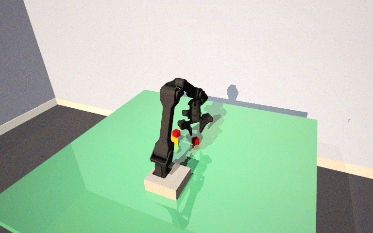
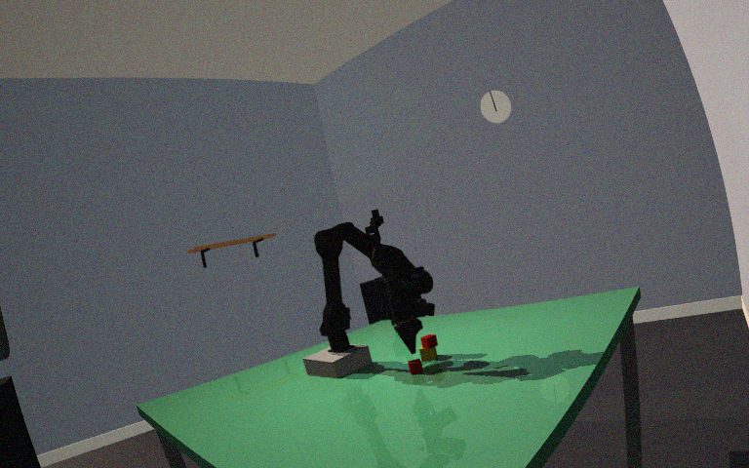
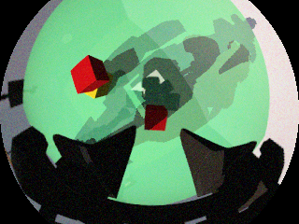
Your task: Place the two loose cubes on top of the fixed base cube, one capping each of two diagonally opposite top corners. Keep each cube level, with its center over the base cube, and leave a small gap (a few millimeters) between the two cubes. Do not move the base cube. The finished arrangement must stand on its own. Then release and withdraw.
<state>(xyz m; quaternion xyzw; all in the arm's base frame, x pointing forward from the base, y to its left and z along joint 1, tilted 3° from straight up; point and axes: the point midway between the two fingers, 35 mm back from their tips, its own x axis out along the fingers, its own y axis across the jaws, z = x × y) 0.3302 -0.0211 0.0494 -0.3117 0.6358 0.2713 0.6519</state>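
My gripper tip is 110 mm to the right of the yellow base cube, 40 mm past it and 40 mm above it.
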